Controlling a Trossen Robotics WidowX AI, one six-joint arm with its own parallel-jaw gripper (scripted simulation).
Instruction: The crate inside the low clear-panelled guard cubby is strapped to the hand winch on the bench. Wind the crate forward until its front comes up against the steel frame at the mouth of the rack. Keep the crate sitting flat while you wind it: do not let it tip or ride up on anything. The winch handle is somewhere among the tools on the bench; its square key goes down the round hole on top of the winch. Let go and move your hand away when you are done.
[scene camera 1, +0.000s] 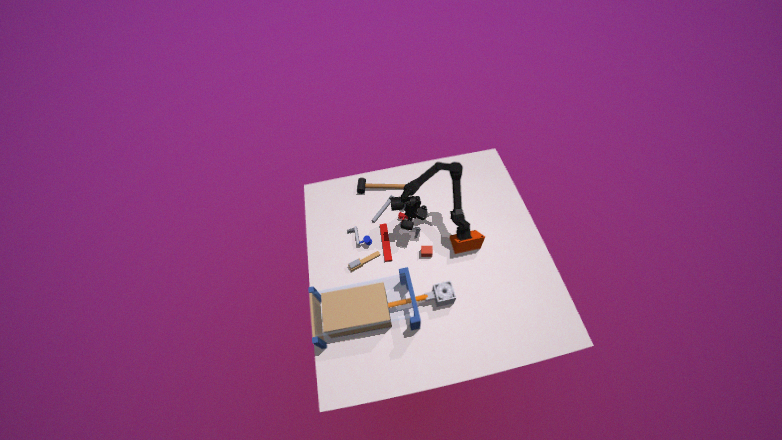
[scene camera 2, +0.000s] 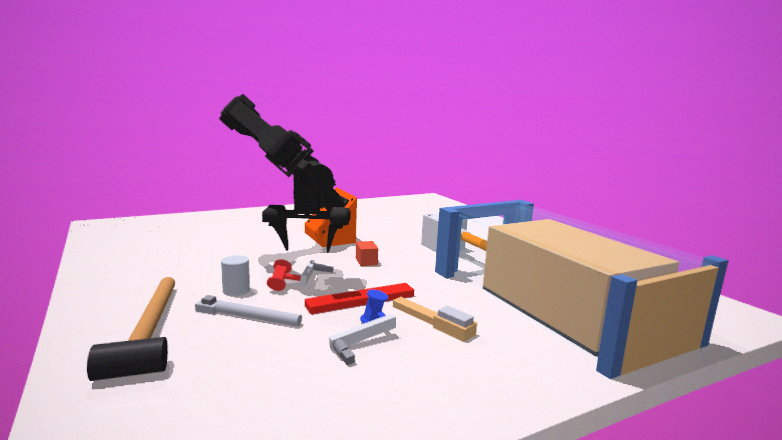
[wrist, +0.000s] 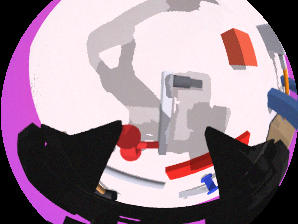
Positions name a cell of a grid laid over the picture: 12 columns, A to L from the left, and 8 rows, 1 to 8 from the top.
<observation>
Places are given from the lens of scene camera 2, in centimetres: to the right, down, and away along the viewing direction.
my gripper (scene camera 2: E5): -19, 7, 107
brush (scene camera 2: G6): 11, 18, 85
red bar (scene camera 2: E6): -15, 17, 92
hammer (scene camera 2: C7): -36, 19, 70
The marked spots on the red bar and the hammer are 31 cm apart.
</observation>
